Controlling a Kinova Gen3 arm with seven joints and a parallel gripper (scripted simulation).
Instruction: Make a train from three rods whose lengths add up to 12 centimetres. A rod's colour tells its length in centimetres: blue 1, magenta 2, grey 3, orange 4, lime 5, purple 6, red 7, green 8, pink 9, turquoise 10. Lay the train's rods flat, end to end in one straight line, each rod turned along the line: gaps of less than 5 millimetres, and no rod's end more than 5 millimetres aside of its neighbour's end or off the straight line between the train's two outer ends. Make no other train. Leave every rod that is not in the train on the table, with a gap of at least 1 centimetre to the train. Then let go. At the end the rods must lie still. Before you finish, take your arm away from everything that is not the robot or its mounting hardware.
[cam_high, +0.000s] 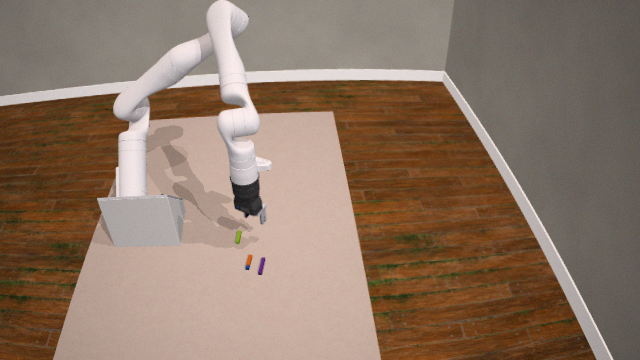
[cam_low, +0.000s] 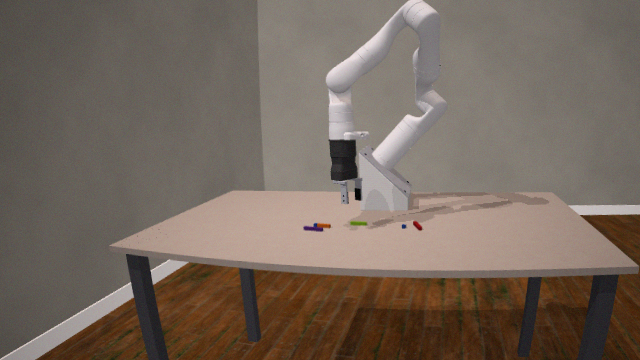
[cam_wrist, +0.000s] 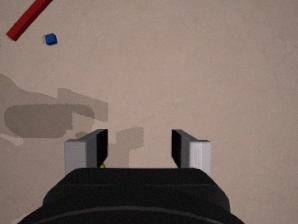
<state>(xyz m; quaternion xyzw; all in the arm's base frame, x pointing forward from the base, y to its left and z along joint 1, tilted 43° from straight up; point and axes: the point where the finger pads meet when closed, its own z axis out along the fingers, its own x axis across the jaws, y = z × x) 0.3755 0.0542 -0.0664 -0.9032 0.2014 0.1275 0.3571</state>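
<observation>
Right now the red rod is 190 mm to the left of my hand, 100 mm below it and 60 mm behind it. The rest, counted from my hand: orange rod (100 mm below, 90 mm to the right, 20 mm behind); then purple rod (110 mm to the right, 100 mm below, 20 mm ahead); then lime rod (100 mm below, 60 mm behind).
</observation>
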